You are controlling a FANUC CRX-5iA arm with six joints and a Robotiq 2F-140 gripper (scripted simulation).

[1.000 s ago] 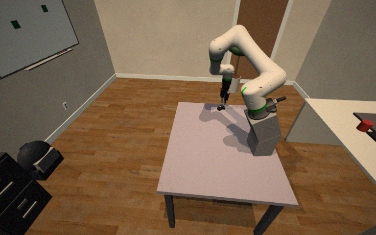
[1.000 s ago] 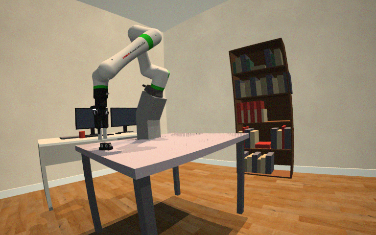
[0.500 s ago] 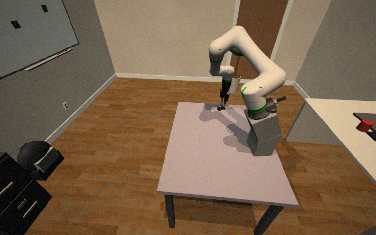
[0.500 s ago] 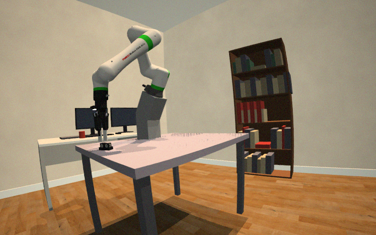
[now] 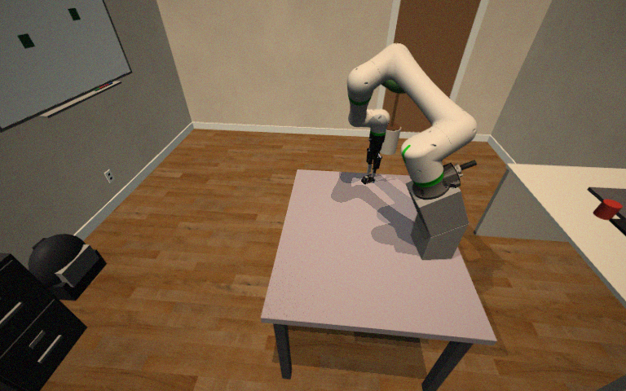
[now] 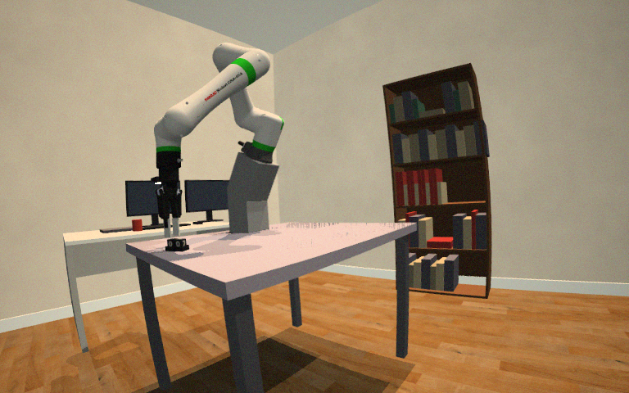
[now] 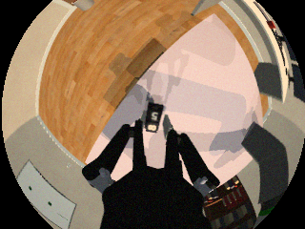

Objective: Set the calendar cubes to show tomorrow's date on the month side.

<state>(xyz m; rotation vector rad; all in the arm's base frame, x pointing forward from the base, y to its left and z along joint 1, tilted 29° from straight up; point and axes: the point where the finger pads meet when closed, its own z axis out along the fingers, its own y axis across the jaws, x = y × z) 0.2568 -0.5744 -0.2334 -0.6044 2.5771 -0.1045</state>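
The black digit cube lies 6 cm below my hand.
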